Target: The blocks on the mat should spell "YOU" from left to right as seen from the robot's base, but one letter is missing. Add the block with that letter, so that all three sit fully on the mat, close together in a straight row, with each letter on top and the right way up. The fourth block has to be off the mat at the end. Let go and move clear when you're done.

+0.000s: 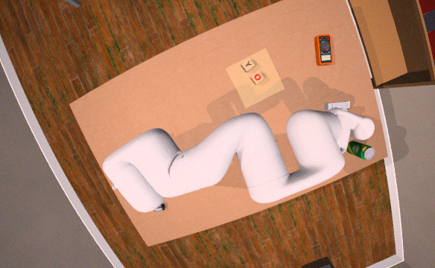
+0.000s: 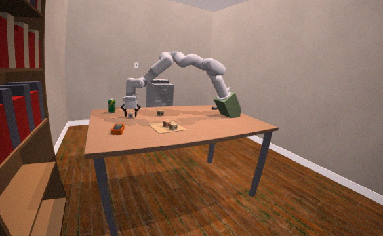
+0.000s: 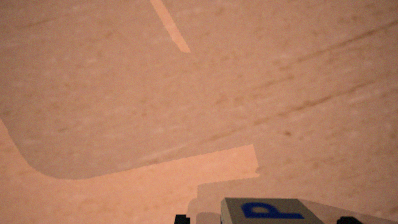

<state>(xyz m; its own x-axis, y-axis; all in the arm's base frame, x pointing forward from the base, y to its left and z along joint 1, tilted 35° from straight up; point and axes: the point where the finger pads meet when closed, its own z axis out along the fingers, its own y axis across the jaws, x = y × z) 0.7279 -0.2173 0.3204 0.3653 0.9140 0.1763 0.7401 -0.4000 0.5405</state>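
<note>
My hand is 15 cm past the tan mat, 31 cm to the right of it and 2 cm above it. The rest, counted from my hand: orange multimeter: 18 cm ahead, 26 cm to the left, 1 cm below; then green soda can: 10 cm ahead, 22 cm to the right, 4 cm above.
</note>
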